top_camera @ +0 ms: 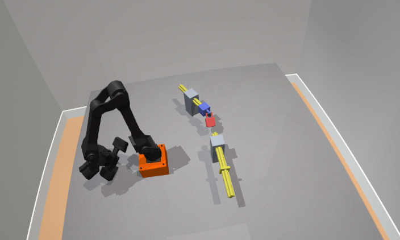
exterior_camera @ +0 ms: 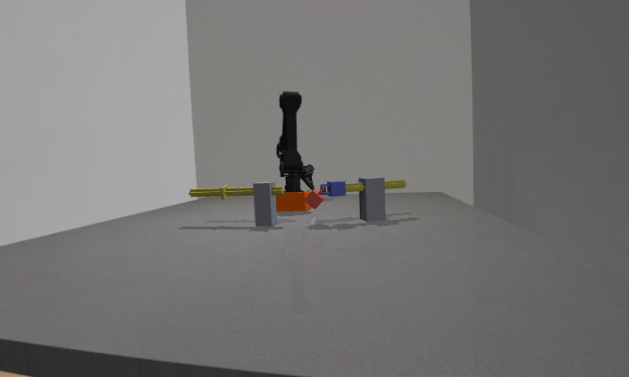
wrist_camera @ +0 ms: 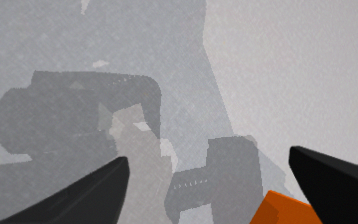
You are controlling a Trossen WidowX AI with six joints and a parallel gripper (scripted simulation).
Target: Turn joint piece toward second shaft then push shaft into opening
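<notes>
The red square joint piece lies 42 cm ahead of my gripper tip, 14 cm to the left of it and 4 cm above it.
</notes>
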